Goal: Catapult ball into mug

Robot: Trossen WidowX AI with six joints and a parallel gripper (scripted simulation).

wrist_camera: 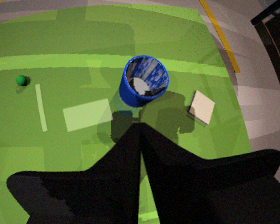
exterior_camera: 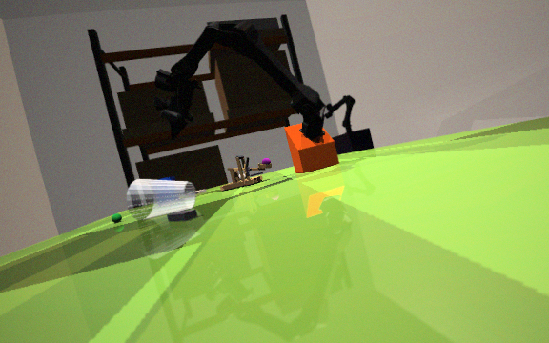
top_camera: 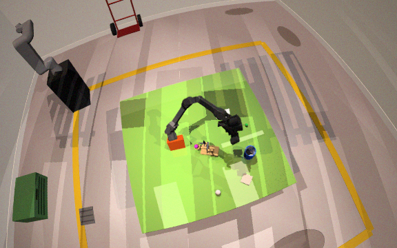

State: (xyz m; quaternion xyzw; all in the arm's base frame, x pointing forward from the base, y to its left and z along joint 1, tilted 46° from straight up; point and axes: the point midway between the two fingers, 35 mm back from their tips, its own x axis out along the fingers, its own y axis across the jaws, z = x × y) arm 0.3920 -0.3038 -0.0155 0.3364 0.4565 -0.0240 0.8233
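My gripper tip is 28 cm past the purple ball, 17 cm above it and 14 cm to the right of it. From my gripper tip the other things lie so: green ball: 22 cm below, 19 cm ahead, 16 cm to the left; then catapult: 22 cm behind, 18 cm below, 12 cm to the left; then blue mug: 20 cm below, 9 cm to the right, 8 cm ahead.
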